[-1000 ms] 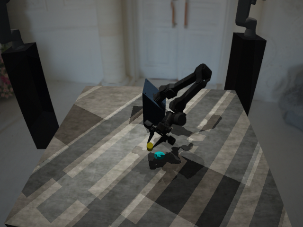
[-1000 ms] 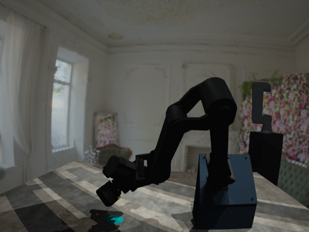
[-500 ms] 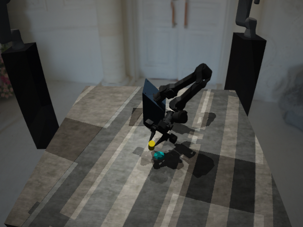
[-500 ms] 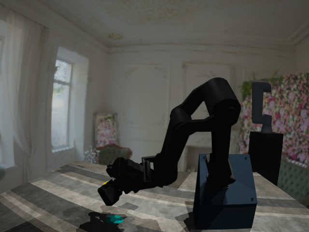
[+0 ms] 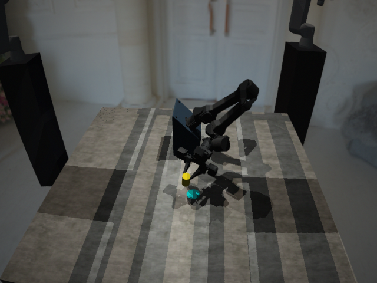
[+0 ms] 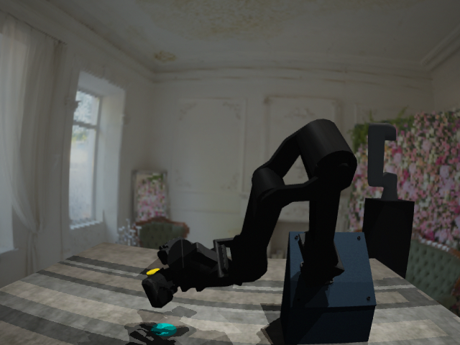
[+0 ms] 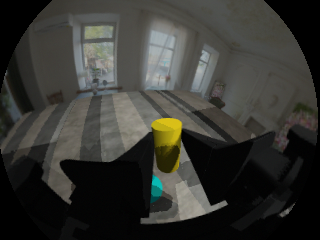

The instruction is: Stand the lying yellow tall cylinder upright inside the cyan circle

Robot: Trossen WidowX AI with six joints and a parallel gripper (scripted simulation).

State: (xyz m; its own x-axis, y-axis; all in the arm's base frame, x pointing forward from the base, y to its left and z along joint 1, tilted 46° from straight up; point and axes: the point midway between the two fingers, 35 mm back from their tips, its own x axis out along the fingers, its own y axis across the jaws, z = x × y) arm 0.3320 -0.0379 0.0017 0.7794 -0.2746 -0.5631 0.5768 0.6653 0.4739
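The cyan circle is 2 cm behind my gripper tip, 3 cm to the left of it and 12 cm below it. The rest, counted from my gripper tip: yellow tall cylinder 1 cm behind, 2 cm below.
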